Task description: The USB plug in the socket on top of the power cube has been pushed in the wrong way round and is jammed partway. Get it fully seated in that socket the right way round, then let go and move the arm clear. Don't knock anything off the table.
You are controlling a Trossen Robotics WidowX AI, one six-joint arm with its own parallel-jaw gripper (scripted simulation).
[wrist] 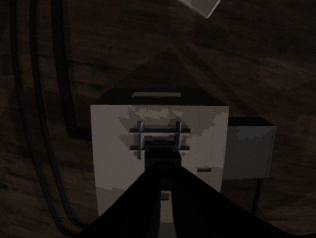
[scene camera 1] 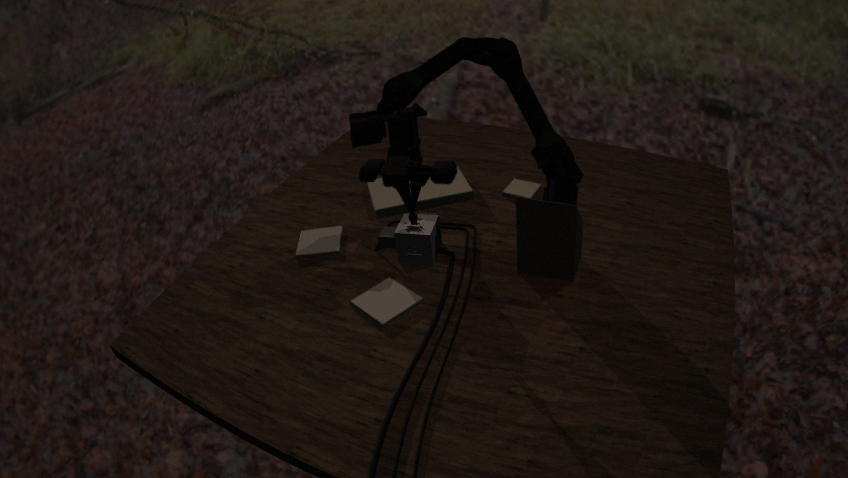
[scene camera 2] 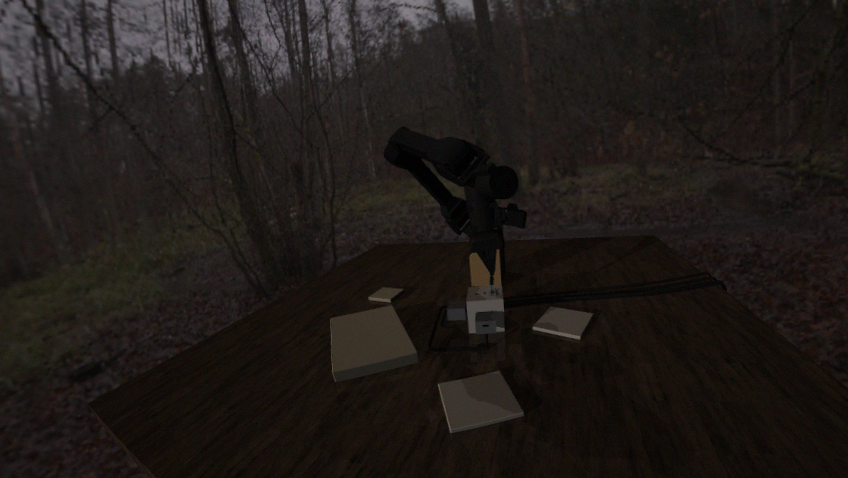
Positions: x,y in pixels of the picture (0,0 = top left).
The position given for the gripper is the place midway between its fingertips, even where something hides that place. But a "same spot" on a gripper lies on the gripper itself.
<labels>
The gripper shows in the wrist view, in scene camera 1 and in scene camera 2 [492,271]. A thick slab shows in scene camera 1 and in scene camera 2; in the wrist view it is out of frame. The same spot on the gripper: [wrist: 193,201] is [scene camera 1: 405,197]. The same spot on the thick slab: [scene camera 1: 431,195] is [scene camera 2: 395,322].
</labels>
